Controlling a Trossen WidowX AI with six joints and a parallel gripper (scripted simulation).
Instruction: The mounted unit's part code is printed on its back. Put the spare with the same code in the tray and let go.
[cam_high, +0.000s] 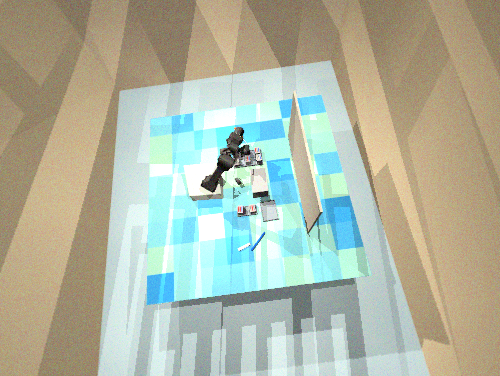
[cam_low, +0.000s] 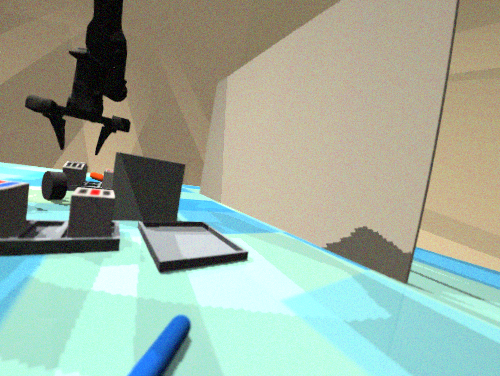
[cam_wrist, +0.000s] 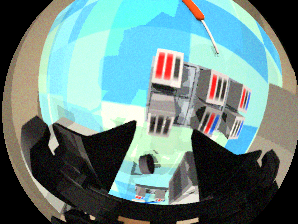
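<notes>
Now: the shallow dark tray 330 mm to the right of my gripper tip, 210 mm ahead of it and 80 mm below it. Round my gripper tip: plain grey box (160 mm to the right, 150 mm ahead, 40 mm below); then black cylinder (140 mm to the right, 60 mm below, 10 mm ahead); then dark rack (340 mm to the right, 80 mm below, 70 mm ahead).
</notes>
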